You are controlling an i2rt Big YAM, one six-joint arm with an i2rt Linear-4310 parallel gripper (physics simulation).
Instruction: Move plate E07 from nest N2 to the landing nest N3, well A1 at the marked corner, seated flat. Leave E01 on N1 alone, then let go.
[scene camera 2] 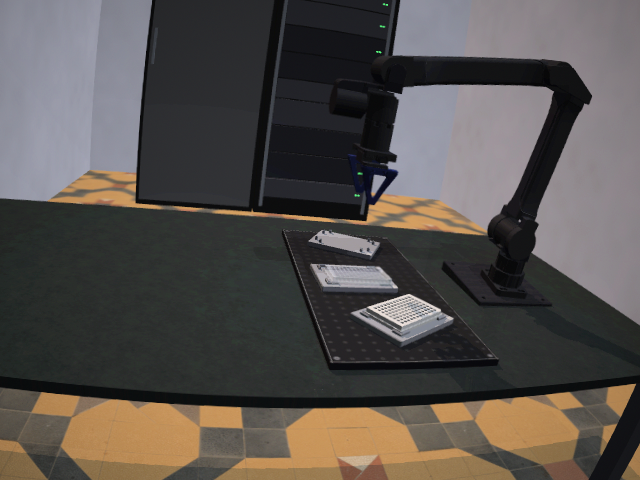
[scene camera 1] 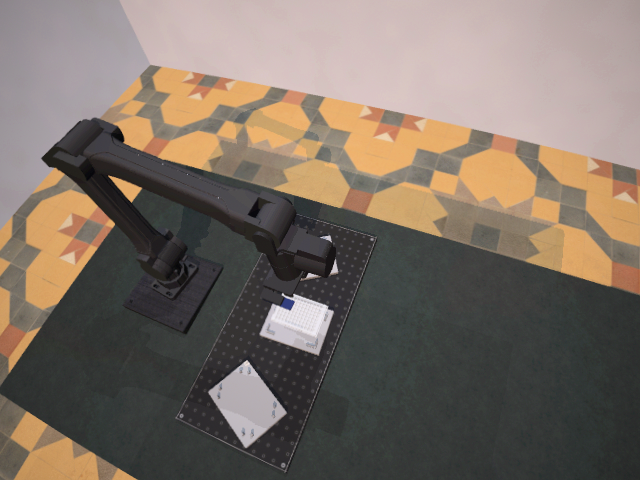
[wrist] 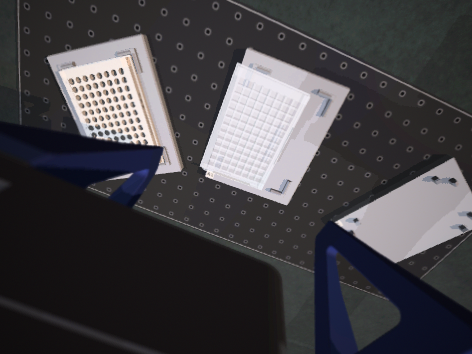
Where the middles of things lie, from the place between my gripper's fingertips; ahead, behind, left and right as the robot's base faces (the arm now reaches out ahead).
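From my hand, the nest with corner clips (scene camera 1: 271, 330) is 30 mm to the right of it, 10 mm behind it and 180 mm below it. There's a clear well plate (scene camera 1: 306, 316) as well, and that's 10 mm behind my hand and 160 mm below it.
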